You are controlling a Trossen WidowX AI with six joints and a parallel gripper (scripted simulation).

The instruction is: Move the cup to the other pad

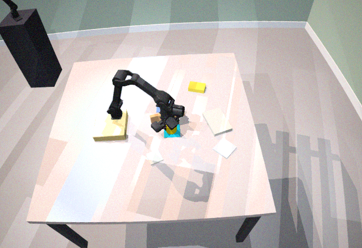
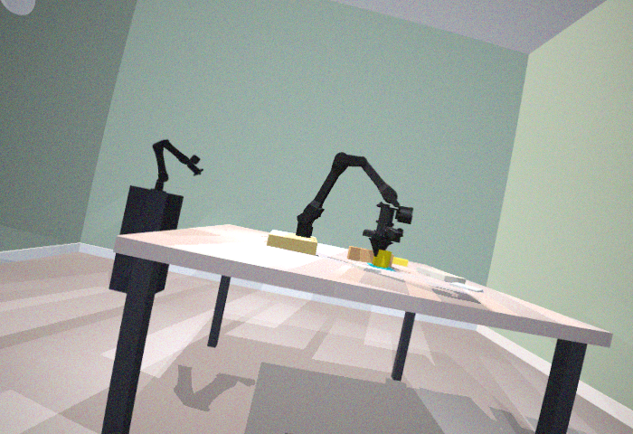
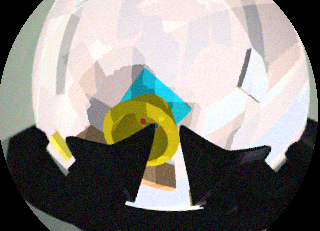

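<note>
The yellow cup is 20 mm ahead of my gripper tip, 10 mm to the left of it and 10 mm below it. From my gripper tip the other things lie so: cyan pad 20 mm ahead, 20 mm to the left, 50 mm below; wooden bar 10 mm behind, 120 mm to the left, 20 mm below; cream slab 300 mm ahead, 80 mm to the left, 30 mm below.
</note>
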